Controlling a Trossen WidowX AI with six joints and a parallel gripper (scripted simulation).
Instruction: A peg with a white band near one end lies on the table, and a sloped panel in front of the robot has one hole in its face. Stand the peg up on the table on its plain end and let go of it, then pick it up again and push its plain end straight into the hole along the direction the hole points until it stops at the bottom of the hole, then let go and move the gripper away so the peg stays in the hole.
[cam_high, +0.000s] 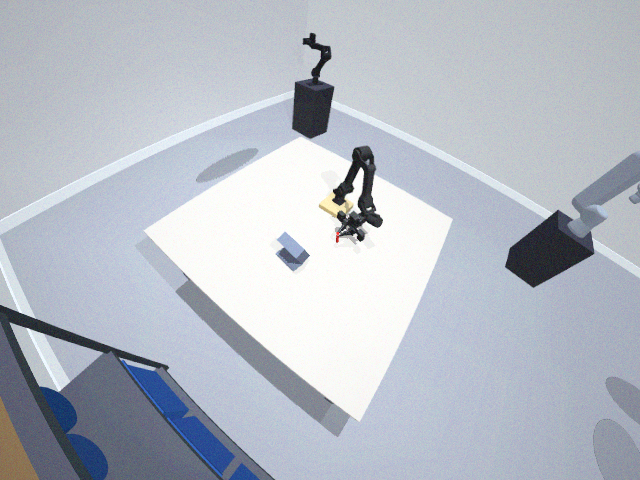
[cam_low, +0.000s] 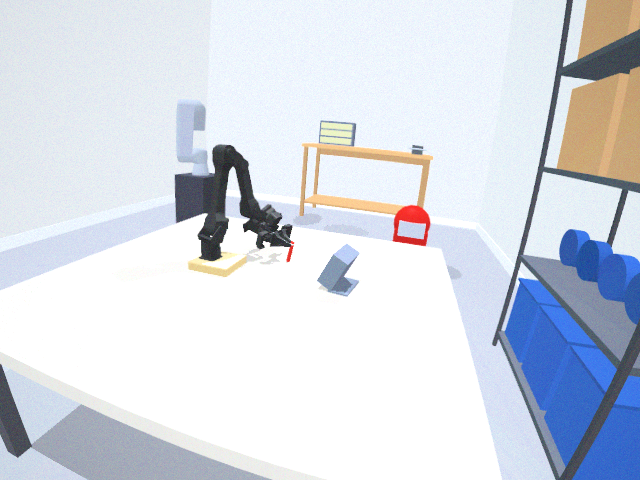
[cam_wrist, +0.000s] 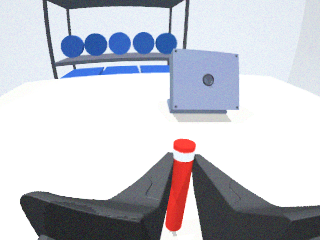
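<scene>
Now: gripper tip 10 mm above the red peg. The rest, counted from my gripper tip: sloped panel (210 mm ahead, 90 mm to the right, 10 mm below).
</scene>
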